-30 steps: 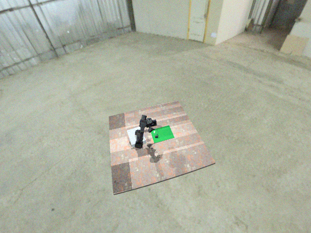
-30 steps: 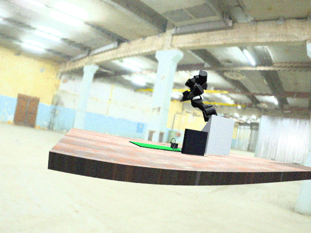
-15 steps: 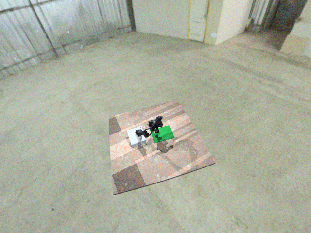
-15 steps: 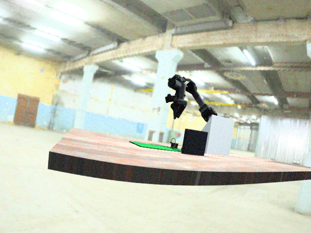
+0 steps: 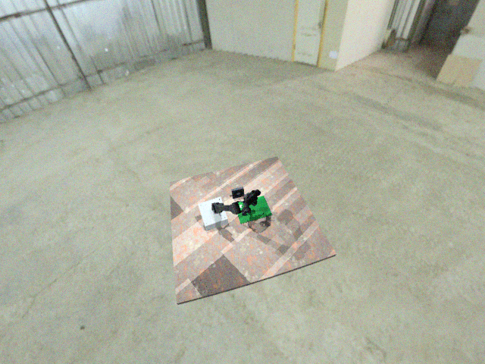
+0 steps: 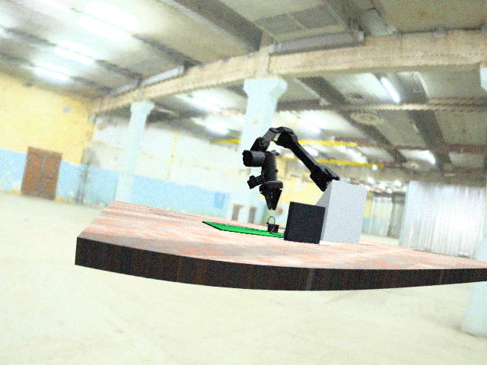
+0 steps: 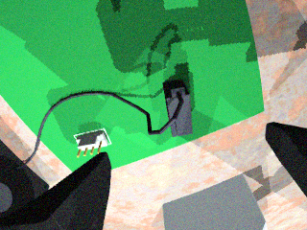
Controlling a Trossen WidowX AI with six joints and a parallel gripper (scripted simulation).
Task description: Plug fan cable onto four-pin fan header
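Now: the dark fan plug 70 mm below my gripper tip and 20 mm behind it. The rest, counted from my gripper tip: green board 100 mm below, 80 mm ahead, 40 mm to the left; white fan header 100 mm to the left, 90 mm below, 30 mm behind; black fan 220 mm to the left, 30 mm below, 30 mm behind.
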